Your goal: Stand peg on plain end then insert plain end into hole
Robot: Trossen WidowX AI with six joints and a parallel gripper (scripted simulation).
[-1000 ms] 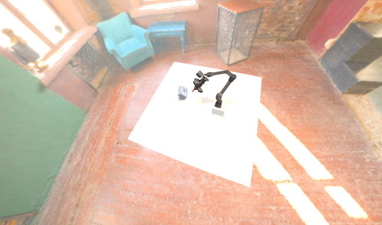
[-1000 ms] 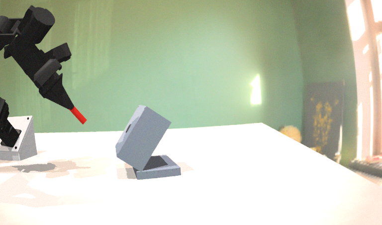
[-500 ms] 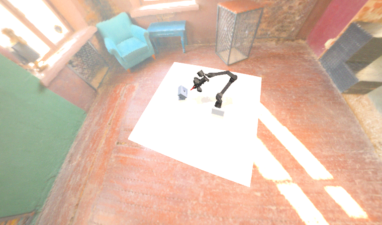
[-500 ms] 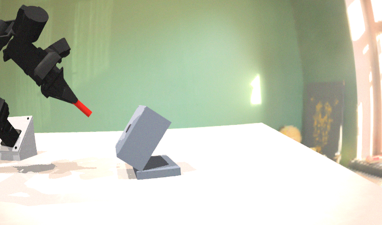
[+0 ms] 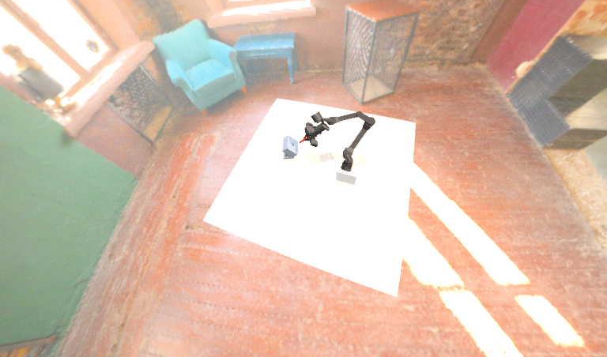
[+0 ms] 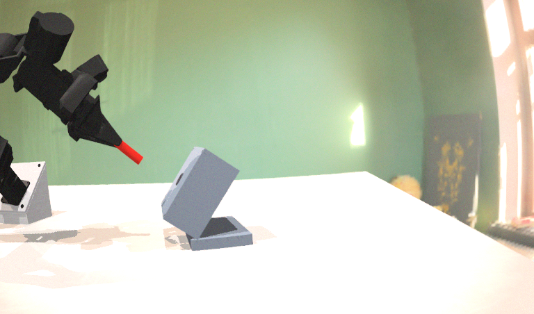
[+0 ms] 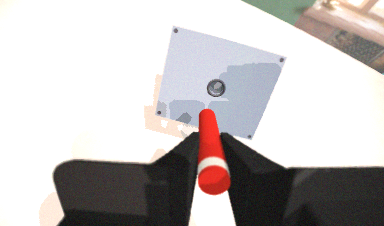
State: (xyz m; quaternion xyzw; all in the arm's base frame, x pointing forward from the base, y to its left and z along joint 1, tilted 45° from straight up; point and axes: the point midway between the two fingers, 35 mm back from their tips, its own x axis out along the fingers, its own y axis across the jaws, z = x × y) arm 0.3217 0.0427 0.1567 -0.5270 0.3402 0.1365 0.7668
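Right now my gripper tip is 100 mm short of the grey sloped panel, 70 mm above it and 40 mm to the right of it. From my gripper tip the other things lie so: red peg 10 mm to the right, 10 mm behind, 10 mm above; grey base plate 140 mm below, 120 mm ahead, 50 mm to the left.
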